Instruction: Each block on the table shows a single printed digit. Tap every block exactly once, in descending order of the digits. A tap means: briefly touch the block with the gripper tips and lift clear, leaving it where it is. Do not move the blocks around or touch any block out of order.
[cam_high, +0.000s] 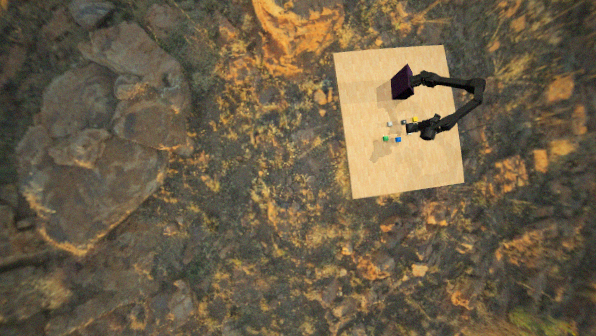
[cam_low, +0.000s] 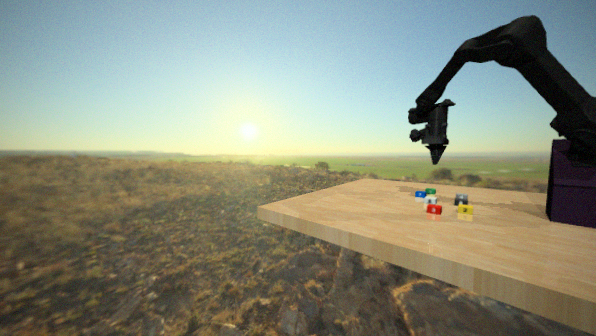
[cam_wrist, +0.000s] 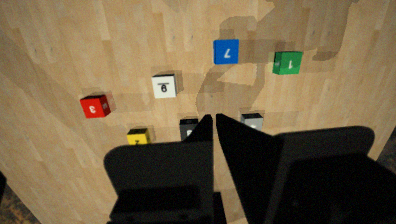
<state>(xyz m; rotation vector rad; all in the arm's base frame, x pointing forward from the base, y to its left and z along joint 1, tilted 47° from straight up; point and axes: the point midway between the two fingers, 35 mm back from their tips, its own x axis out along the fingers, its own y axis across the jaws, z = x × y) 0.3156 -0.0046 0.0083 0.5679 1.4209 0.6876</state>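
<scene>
The blue block lies 5 cm ahead of my gripper tip, 3 cm to the right of it and 12 cm below it. The rest, counted from my gripper tip: white block: 6 cm to the left, 12 cm below; green block: 4 cm ahead, 13 cm to the right, 12 cm below; grey block: 7 cm behind, 9 cm to the right, 12 cm below.
</scene>
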